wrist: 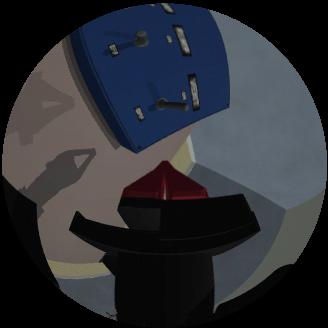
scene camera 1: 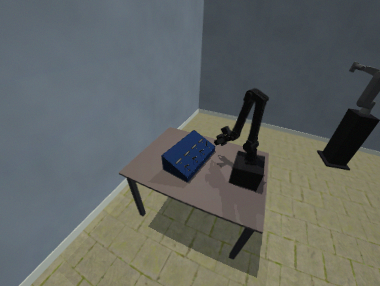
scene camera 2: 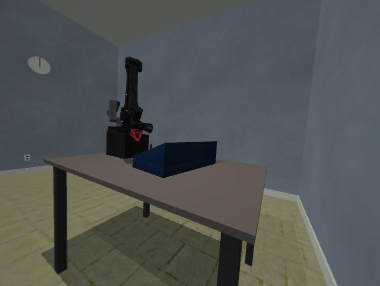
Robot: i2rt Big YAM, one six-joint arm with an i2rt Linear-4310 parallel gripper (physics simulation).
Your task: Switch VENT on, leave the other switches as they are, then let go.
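Places are measured from the arm's base along level axes (x right, y ahead, z up), in metres.
Where they show: gripper, fingertip midpoint: (wrist: pixel 164 164) (scene camera 2: pixel 137 141); arm's base, origin of the base link: (scene camera 1: pixel 250 159) (scene camera 2: pixel 125 132).
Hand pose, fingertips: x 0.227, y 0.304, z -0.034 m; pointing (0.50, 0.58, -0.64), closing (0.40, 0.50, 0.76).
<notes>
Things, the pixels of their top centre, and the offset from my fingertips. "spot": a spot on its surface instead. Level surfaces: height alone.
- VENT switch, middle of its top: (wrist: pixel 187 107) (scene camera 1: pixel 207 141) dx -0.008, dy +0.083, dz -0.010 m
- tag, surface spot: (wrist: pixel 184 95) spot: dx +0.007, dy +0.128, dz -0.041 m
- name plate, surface spot: (wrist: pixel 194 92) spot: dx +0.014, dy +0.150, dz -0.032 m
- neighbouring PUMP switch, middle of its top: (wrist: pixel 153 31) dx -0.127, dy +0.108, dz -0.020 m
- brown table, its level: dz -0.147 m
The blue sloped switch box (scene camera 1: pixel 187 142) (scene camera 2: pixel 190 154) (wrist: pixel 120 80) stands on the table. The VENT switch (scene camera 1: pixel 206 144) (wrist: pixel 175 106) is at the box's end nearest my gripper. In the wrist view its dark lever leans away from the OFF tag, toward the ON tag (wrist: pixel 184 95) and the name plate (wrist: pixel 194 92). The lettering there is blurred. The neighbouring PUMP switch (wrist: pixel 142 38) points up at the camera, its side hard to tell. My gripper (scene camera 1: pixel 218 143) (scene camera 2: pixel 136 136) (wrist: pixel 164 164) is shut and empty, with red fingertips apart from the box and its levers, above the table.
The brown table (scene camera 1: pixel 150 150) (scene camera 2: pixel 225 195) bears the box and my arm's black base (scene camera 1: pixel 247 172) (scene camera 2: pixel 116 144). More levers run along the panel beyond PUMP. A grey arm (scene camera 1: pixel 370 92) on a black pedestal (scene camera 1: pixel 350 135) stands off the table.
</notes>
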